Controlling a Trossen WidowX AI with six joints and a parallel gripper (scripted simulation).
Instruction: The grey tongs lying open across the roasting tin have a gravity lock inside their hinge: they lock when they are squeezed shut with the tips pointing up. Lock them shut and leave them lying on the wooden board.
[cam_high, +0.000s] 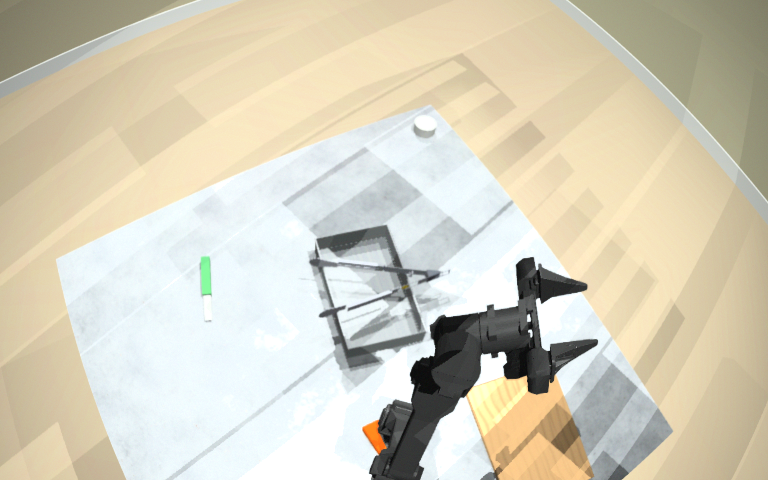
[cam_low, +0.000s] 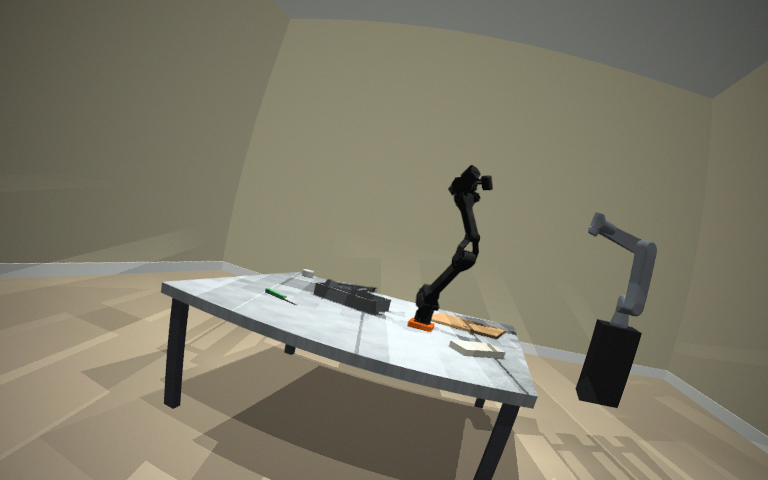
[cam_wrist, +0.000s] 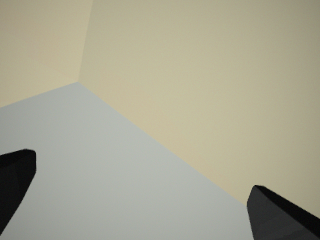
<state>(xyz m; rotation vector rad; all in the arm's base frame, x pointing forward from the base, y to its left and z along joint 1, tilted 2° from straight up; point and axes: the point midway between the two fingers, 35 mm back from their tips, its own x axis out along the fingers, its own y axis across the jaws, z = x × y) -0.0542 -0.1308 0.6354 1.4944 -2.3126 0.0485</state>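
My gripper tip is 64 cm above the grey roasting tin, 46 cm short of it and 7 cm to the right of it. Also, from my gripper tip: green-handled tool: 66 cm below, 59 cm ahead, 45 cm to the left; pale flat block: 65 cm below, 37 cm to the left, 18 cm behind; wooden board: 66 cm below, 13 cm to the right, 6 cm behind.
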